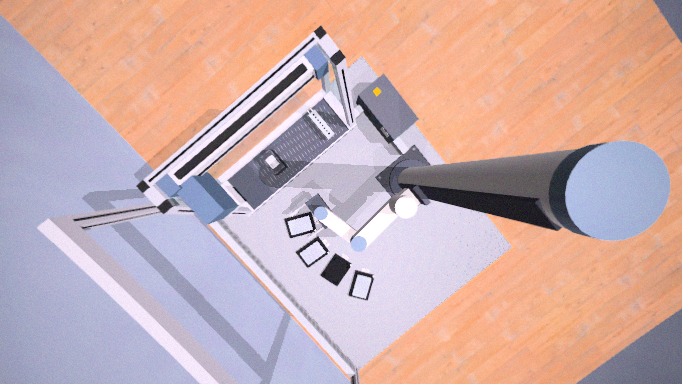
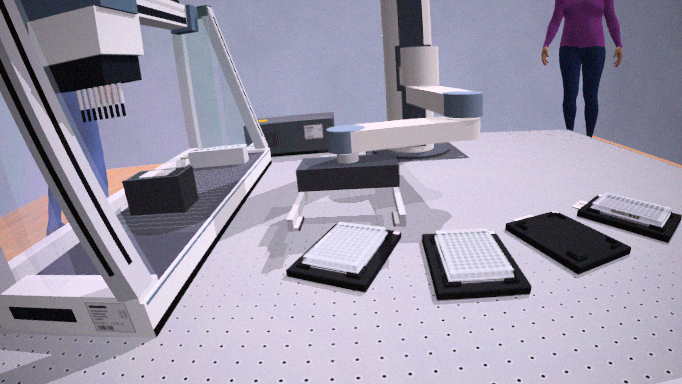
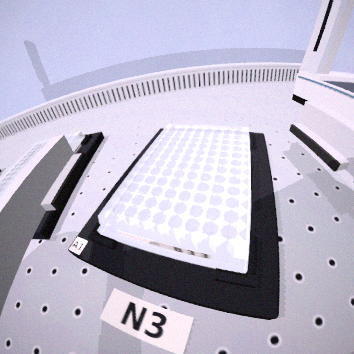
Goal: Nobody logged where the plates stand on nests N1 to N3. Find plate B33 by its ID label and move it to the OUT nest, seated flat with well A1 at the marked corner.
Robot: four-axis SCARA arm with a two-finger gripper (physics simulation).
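Frame: origin at the arm's base, x ahead, y left, z up, level; metres.
Seen in the pictures: gripper, fingertip midpoint: [image 1: 299,226] [image 2: 346,223] [image 3: 187,125]; arm's base, link origin: [image 2: 411,153].
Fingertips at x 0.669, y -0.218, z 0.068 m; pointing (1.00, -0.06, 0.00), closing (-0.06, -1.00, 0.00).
Observation:
Pixels of each thing's top centre, then the offset from my fingertips to it. "pt": a spot on its surface instead.
- clear plate, top centre: [image 3: 190,161] [image 2: 347,241] [image 1: 300,225] 0.002 m ahead, 0.000 m left, 0.028 m down
- N3 card, surface spot: [image 3: 147,320] pt 0.087 m back, 0.038 m left, 0.053 m down
- A1 tag, surface spot: [image 3: 78,246] pt 0.045 m back, 0.080 m left, 0.043 m down
- plate's end label, surface spot: [image 3: 180,249] pt 0.059 m back, 0.016 m left, 0.032 m down
- second plate, top centre: [image 3: 31,162] [image 2: 471,248] [image 1: 312,253] 0.055 m ahead, 0.173 m left, 0.028 m down
- third plate, top centre: [image 2: 631,205] [image 1: 362,287] 0.035 m back, 0.525 m left, 0.028 m down
- bare black nest, top centre: [image 2: 566,231] [image 1: 336,270] 0.019 m ahead, 0.349 m left, 0.037 m down
- black box, surface spot: [image 2: 162,192] pt 0.104 m back, 0.336 m right, 0.036 m up
- white rack, surface spot: [image 2: 218,156] pt 0.442 m back, 0.339 m right, 0.020 m up
A clear plate [image 1: 300,225] [image 2: 345,247] [image 3: 185,190] lies on the black nest [image 2: 327,280] [image 3: 175,282] with the N3 card [image 3: 147,320]. An A1 tag [image 3: 78,246] marks the nest's near left corner. The plate's end label [image 3: 180,249] is too small to read. A second plate [image 1: 312,251] [image 2: 475,255] and a third plate [image 1: 361,285] [image 2: 632,210] lie on other nests. A bare black nest [image 1: 335,270] [image 2: 567,240] stands between them. Its name cannot be read. My gripper [image 2: 347,221] [image 3: 187,125] is open and empty, above the table just behind the N3 plate.
The framed liquid handler [image 1: 295,145] [image 2: 220,215] stands beside the N3 nest, with a black box [image 2: 162,192] and a white rack [image 2: 218,156] on its deck. A dark grey box [image 1: 387,105] [image 2: 300,135] stands near the arm's base. A person [image 2: 582,50] stands beyond the table.

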